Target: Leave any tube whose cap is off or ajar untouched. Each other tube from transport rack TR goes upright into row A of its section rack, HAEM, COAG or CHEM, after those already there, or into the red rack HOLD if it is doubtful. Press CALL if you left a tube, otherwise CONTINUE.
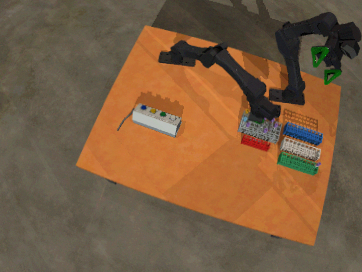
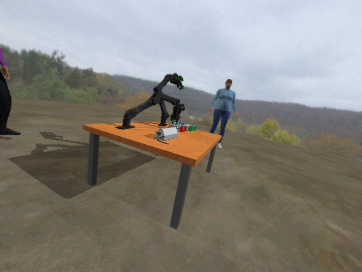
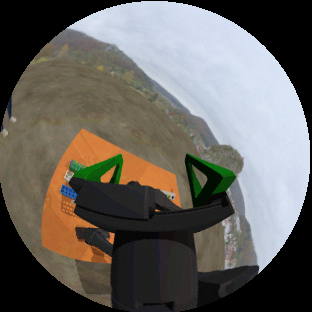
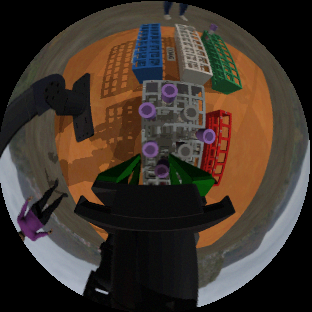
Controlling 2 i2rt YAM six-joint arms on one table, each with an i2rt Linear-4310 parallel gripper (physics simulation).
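The grey transport rack holds several purple-capped tubes and two grey-capped ones. My right gripper is open and reaches down into the near end of the rack. A purple-capped tube stands in its slot between the parted fingers, not gripped. Another purple-capped tube sits at the rack's edge beside the red HOLD rack. My left gripper is wide open and empty, raised high beyond the table's back corner.
The blue rack, the white rack and the green rack lie side by side; the green one holds one purple-capped tube. A button box stands far off. A person stands behind the table.
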